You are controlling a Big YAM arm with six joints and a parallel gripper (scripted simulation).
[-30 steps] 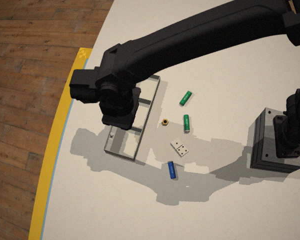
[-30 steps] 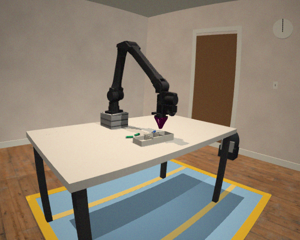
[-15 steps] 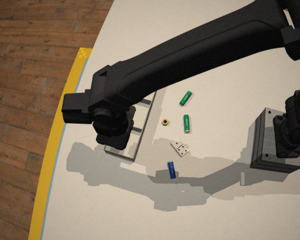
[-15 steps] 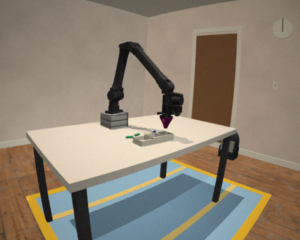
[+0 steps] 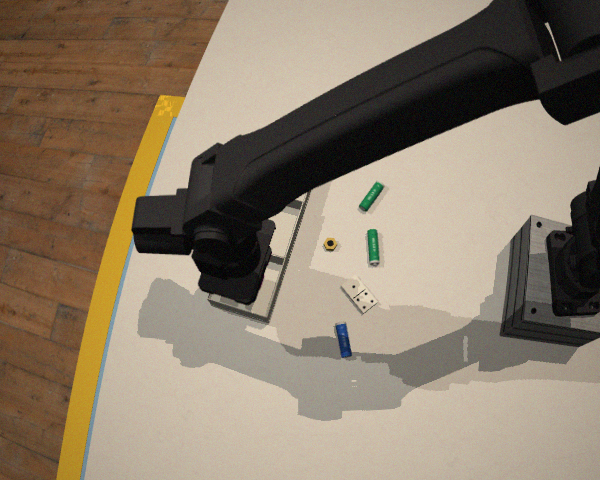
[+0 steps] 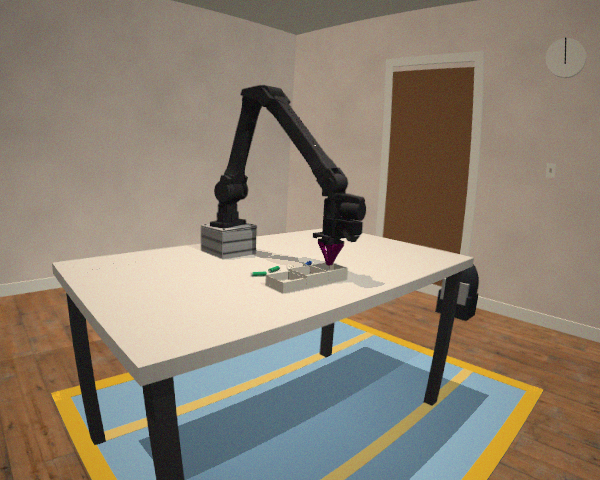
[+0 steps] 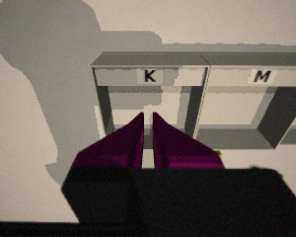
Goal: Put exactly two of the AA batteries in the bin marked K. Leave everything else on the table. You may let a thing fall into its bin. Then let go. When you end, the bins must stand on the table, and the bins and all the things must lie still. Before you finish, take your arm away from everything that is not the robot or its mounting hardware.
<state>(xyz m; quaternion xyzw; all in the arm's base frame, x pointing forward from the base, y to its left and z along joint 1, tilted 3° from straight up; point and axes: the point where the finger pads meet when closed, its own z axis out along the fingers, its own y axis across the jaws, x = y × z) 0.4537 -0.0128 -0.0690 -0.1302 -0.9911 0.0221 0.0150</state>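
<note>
Right now my hand is 13 cm past the blue AA battery, 7 cm to the right of it and 4 cm above it. The rest, counted from my hand: brass hex nut (11 cm behind, 6 cm to the right, 5 cm below); white domino (15 cm behind, 5 cm below, 1 cm to the left); bin (8 cm to the right, 3 cm below, 2 cm behind).
</note>
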